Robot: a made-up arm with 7 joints. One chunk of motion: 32 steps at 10 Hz.
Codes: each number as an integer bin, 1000 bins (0 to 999) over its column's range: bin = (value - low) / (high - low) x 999, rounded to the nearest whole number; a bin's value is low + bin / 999 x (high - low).
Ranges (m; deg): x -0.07..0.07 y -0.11..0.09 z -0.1..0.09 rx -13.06..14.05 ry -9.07..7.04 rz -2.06..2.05
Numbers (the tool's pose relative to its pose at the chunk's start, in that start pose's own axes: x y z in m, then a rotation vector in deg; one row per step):
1: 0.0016 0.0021 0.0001 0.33 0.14 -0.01
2: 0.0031 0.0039 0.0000 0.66 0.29 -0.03
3: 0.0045 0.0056 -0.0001 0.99 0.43 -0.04
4: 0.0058 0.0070 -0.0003 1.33 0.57 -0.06
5: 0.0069 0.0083 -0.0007 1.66 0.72 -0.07
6: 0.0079 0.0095 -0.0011 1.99 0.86 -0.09
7: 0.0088 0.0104 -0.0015 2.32 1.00 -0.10
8: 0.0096 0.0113 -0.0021 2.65 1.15 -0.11
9: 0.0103 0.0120 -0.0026 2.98 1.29 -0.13
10: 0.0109 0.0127 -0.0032 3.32 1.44 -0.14
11: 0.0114 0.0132 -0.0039 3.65 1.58 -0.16
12: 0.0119 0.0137 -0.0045 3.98 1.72 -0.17
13: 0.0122 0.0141 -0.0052 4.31 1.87 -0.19
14: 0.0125 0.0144 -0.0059 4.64 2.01 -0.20
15: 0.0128 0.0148 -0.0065 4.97 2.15 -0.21
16: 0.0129 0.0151 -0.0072 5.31 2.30 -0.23
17: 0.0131 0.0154 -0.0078 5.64 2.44 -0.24
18: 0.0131 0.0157 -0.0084 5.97 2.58 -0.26
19: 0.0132 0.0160 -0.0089 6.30 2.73 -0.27
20: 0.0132 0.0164 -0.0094 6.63 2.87 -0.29
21: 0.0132 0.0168 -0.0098 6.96 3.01 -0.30
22: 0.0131 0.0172 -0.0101 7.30 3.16 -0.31
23: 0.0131 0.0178 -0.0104 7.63 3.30 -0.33
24: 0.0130 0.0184 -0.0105 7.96 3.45 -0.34
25: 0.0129 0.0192 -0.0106 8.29 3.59 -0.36
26: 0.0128 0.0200 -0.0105 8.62 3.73 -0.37
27: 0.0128 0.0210 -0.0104 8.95 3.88 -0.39
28: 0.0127 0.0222 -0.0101 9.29 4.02 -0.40
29: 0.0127 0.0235 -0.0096 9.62 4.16 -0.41
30: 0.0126 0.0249 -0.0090 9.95 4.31 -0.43
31: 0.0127 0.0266 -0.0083 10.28 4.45 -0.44
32: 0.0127 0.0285 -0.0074 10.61 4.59 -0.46
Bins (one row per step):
1: 511 560 526 493 571 498
2: 522 569 526 506 580 493
3: 532 577 525 518 589 491
4: 541 584 524 530 598 486
5: 549 591 522 542 607 484
6: 556 597 520 555 616 479
7: 562 601 518 567 624 476
8: 568 606 515 579 634 474
9: 573 609 512 591 642 469
10: 577 613 509 604 652 467
11: 581 615 505 616 660 462
12: 584 618 502 628 669 459
13: 587 620 498 640 678 455
14: 589 621 495 652 687 452
15: 591 623 492 664 696 450
16: 592 625 488 677 705 445
17: 593 626 485 689 714 442
18: 593 628 482 701 722 438
19: 594 629 479 713 732 435
20: 594 631 476 726 740 430
21: 594 633 474 738 749 428
22: 593 635 473 750 758 425
23: 593 638 471 762 767 421
24: 592 641 471 775 776 418
25: 592 645 470 787 785 413
26: 591 649 471 799 794 411
27: 591 654 471 811 803 406
28: 590 660 473 824 812 403
29: 590 667 475 836 820 401
30: 589 674 478 848 830 396
31: 590 682 482 860 838 394
32: 590 692 487 872 847 389

